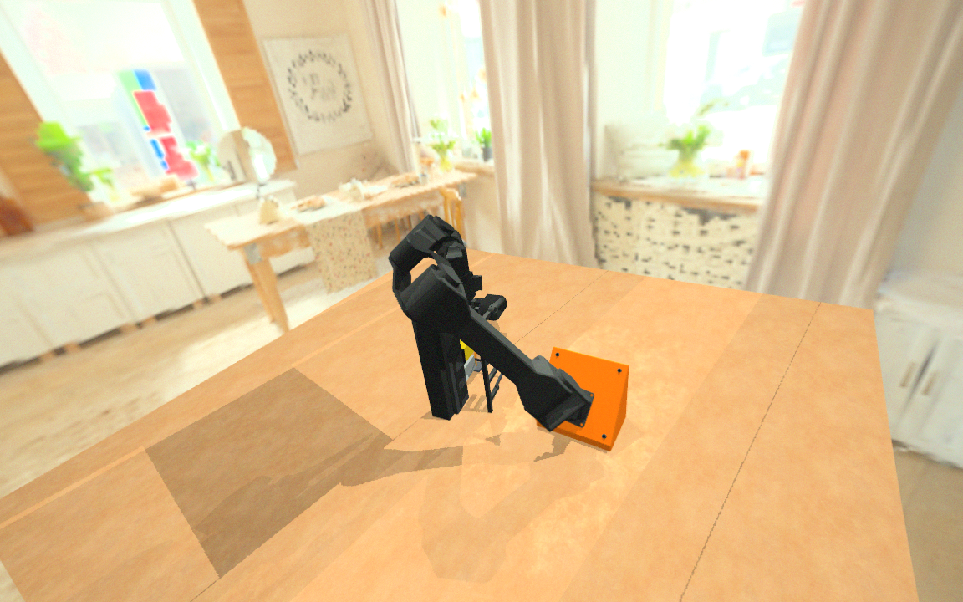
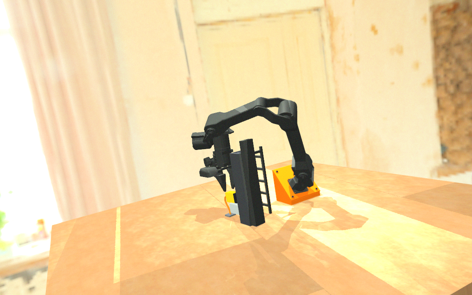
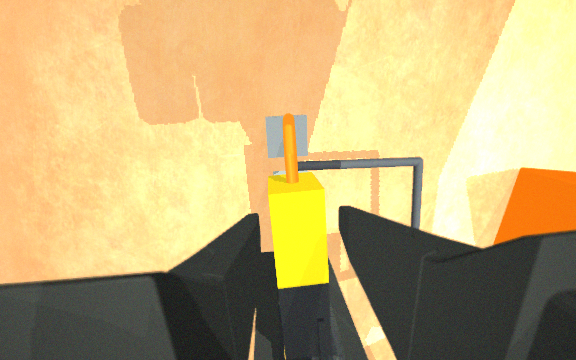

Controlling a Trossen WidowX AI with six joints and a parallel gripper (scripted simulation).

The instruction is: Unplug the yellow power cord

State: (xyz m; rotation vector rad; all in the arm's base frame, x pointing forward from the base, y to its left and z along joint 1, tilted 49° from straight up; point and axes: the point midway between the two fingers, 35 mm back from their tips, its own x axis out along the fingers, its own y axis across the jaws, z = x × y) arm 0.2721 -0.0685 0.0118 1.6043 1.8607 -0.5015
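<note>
Right now my gripper tip is 1 cm past the yellow plug, 3 cm to the right of it and 1 cm above it.
</note>
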